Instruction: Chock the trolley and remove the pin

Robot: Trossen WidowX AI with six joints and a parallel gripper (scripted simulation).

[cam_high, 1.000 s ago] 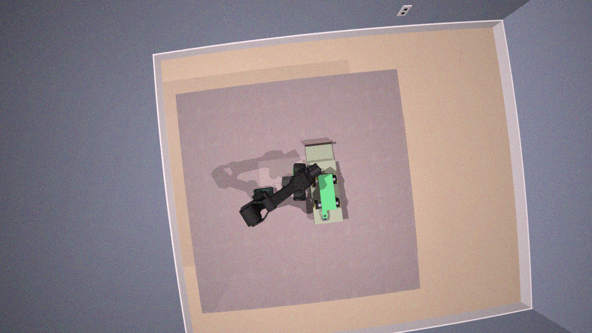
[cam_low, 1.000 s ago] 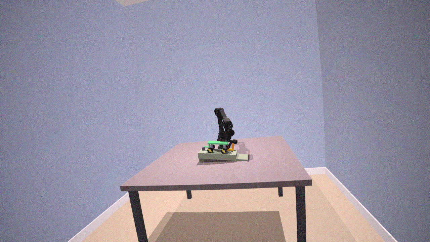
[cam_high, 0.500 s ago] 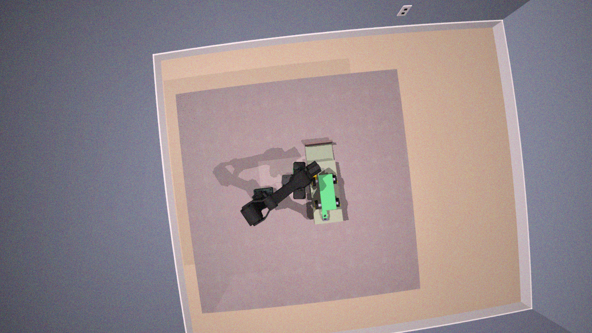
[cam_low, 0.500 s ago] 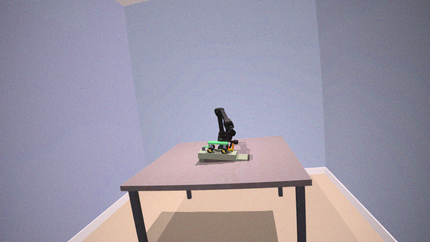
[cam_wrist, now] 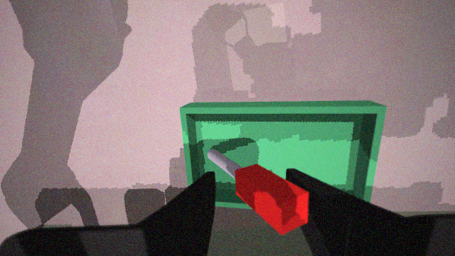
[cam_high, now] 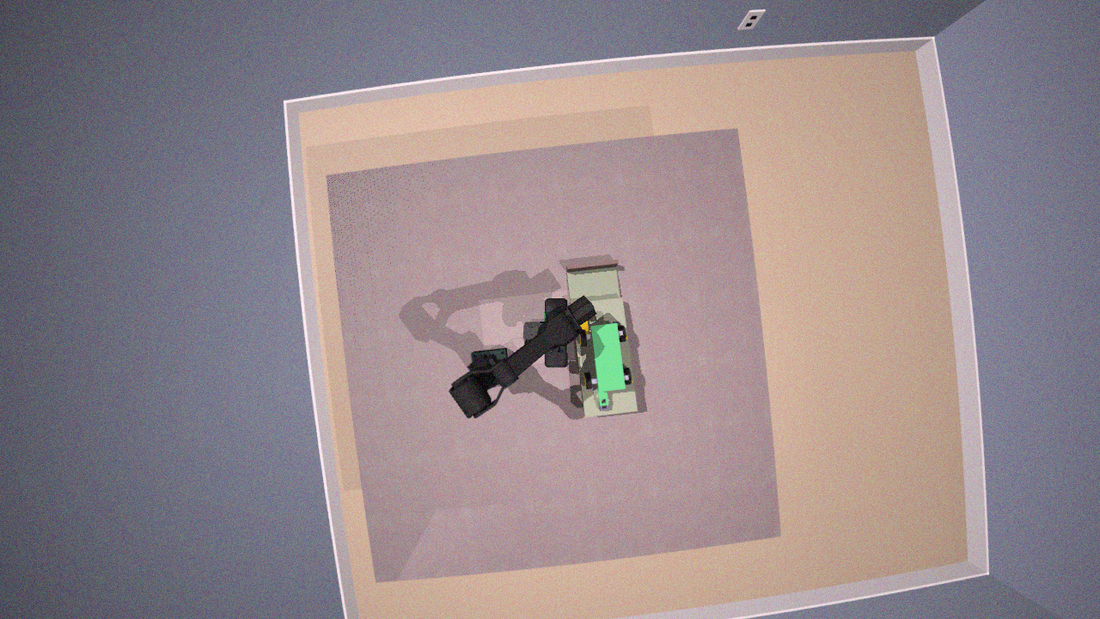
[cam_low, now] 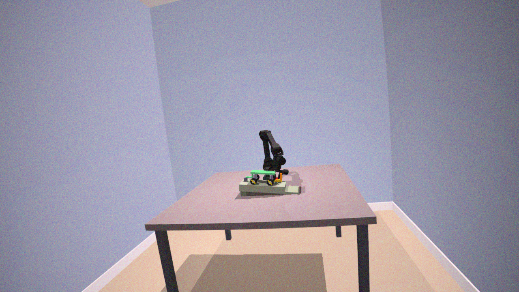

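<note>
Right now my gripper tip is 10 mm short of the green tray, 10 mm to the right of it and 50 mm above it. The rest, counted from my gripper tip: yellow chock: 90 mm ahead, 20 mm to the left, 40 mm above; ramp: 110 mm ahead, 100 mm to the right, 10 mm above; red-headed stop pin: right at my gripper tip.
</note>
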